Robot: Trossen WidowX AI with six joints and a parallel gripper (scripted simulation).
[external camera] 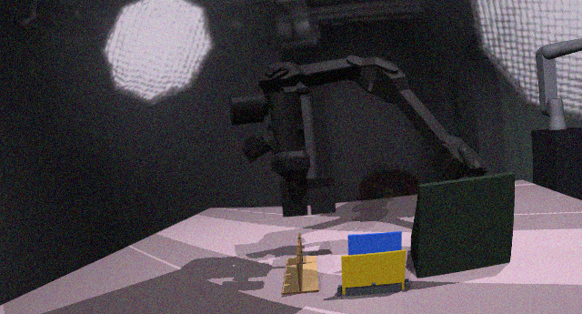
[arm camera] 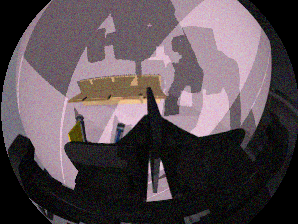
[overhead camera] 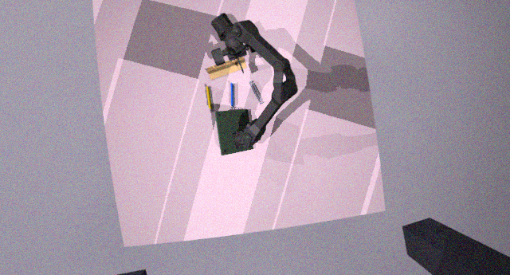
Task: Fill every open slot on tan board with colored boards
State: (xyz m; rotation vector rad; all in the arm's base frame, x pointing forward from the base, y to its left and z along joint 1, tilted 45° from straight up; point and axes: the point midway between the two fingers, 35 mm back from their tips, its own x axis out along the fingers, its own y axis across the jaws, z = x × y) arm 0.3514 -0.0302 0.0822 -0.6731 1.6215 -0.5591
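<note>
My gripper tip is 100 mm above the tan board, 60 mm to the right of it and 10 mm past it. The rest, counted from my gripper tip: yellow board: 170 mm to the left, 130 mm behind, 100 mm below; then blue board: 140 mm behind, 100 mm below, 60 mm to the left; then black board: 20 mm behind.
</note>
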